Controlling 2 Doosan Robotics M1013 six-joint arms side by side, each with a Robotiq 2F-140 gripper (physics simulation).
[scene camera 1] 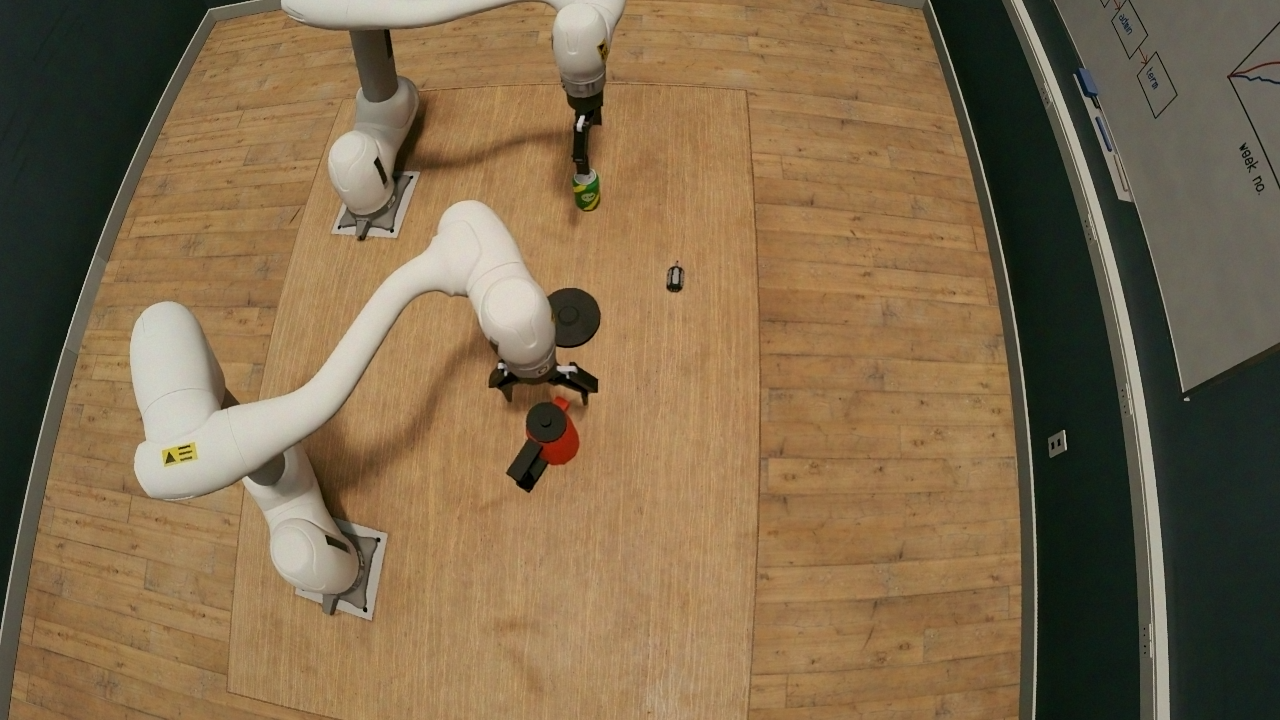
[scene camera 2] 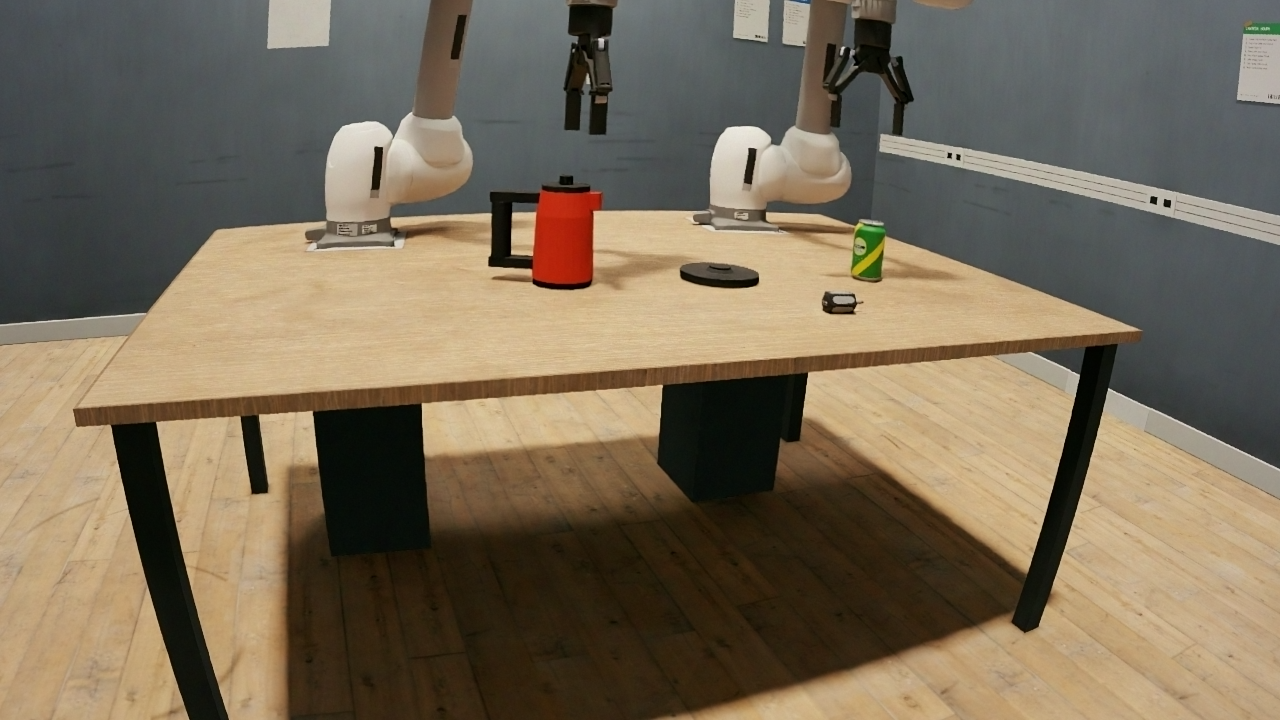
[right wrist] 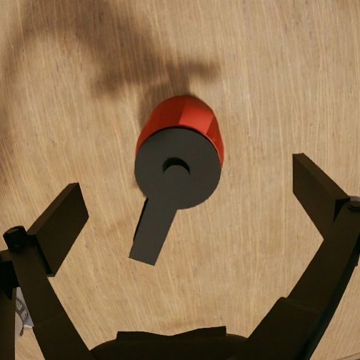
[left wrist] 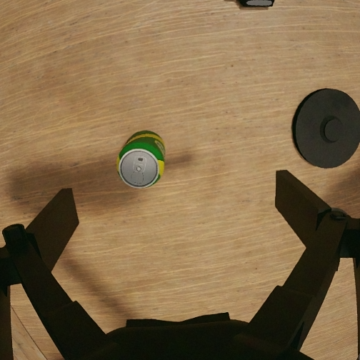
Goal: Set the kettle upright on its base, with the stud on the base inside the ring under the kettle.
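The red kettle [scene camera 1: 560,444] [scene camera 2: 563,240] [right wrist: 152,172] stands upright on the table, its black handle at the left in scene camera 2. The ring under it is hidden. The black round base [scene camera 1: 583,331] [scene camera 2: 699,276] [left wrist: 312,110] lies flat, apart from the kettle, with its low central stud [scene camera 2: 718,267] [left wrist: 332,129] facing up. My right gripper [scene camera 1: 546,396] [scene camera 2: 585,125] [right wrist: 185,187] is open and empty above the kettle, whose lid and handle show between its fingers in the right wrist view. My left gripper [scene camera 1: 581,168] [scene camera 2: 866,125] [left wrist: 174,197] is open and empty, high above the table near the can.
A green and yellow can [scene camera 1: 586,191] [scene camera 2: 867,250] [left wrist: 139,167] stands upright below the left gripper. A small black and grey object [scene camera 1: 674,277] [scene camera 2: 839,302] lies beyond the base, toward the near table edge in scene camera 2. The right arm passes close over the base in scene camera 1.
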